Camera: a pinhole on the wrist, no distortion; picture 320 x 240 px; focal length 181.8 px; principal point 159.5 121.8 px. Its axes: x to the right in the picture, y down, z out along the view. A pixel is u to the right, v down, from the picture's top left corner.
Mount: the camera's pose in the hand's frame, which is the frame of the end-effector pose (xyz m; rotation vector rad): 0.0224 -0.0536 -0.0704 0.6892 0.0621 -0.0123
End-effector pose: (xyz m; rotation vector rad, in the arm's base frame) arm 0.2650 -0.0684 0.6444 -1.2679 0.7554 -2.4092
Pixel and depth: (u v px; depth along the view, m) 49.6 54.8 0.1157
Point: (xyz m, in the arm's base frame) 0.2803 0.0845 0.7081
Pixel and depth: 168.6 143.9 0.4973
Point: 0.5026 0.0491 1.0467
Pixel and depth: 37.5 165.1 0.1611
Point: 0.3735 0.0469 0.7082
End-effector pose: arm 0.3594 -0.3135 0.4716 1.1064 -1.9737 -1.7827
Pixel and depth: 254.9 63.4 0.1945
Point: 0.3285 -0.3691 0.2165
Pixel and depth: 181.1 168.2 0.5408
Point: 0.1055 -0.0664 0.0744
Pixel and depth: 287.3 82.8 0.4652
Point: 0.1288 -0.3959 -0.0745
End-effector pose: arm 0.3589 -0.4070 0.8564 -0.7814 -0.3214 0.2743
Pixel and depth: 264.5 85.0 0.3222
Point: 0.5534 -0.4557 1.2021
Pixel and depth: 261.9 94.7 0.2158
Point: 0.5005 -0.4541 1.0847
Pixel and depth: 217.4 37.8 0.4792
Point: 0.5437 -0.6011 1.3722
